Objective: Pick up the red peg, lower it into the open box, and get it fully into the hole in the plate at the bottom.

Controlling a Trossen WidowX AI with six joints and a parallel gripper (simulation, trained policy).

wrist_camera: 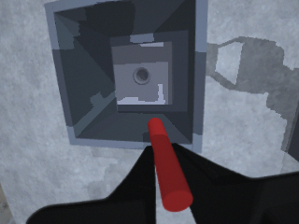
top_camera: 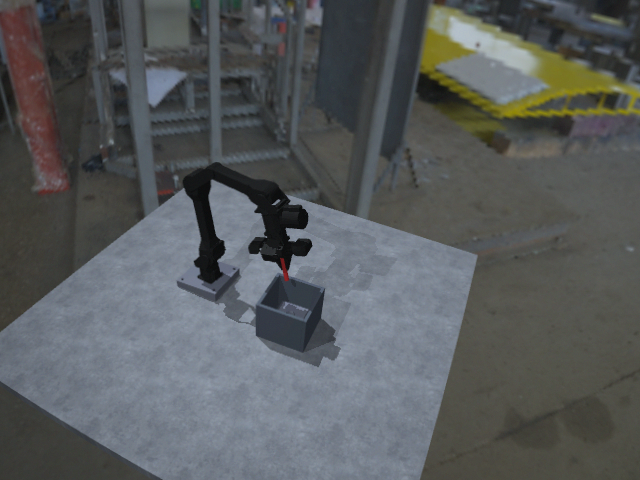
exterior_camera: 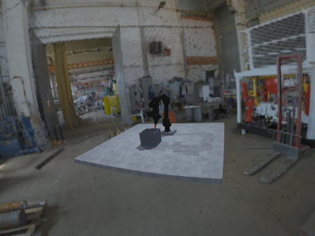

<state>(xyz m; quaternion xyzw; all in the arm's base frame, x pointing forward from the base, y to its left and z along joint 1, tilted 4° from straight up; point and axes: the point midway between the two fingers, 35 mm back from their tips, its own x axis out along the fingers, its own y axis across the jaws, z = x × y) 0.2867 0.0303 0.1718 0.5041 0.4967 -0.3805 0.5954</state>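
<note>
Right now the light grey plate is 50 mm ahead of my gripper tip, 40 mm to the right of it and 140 mm below it. From my gripper tip the other things lie so: red peg 10 mm above.
</note>
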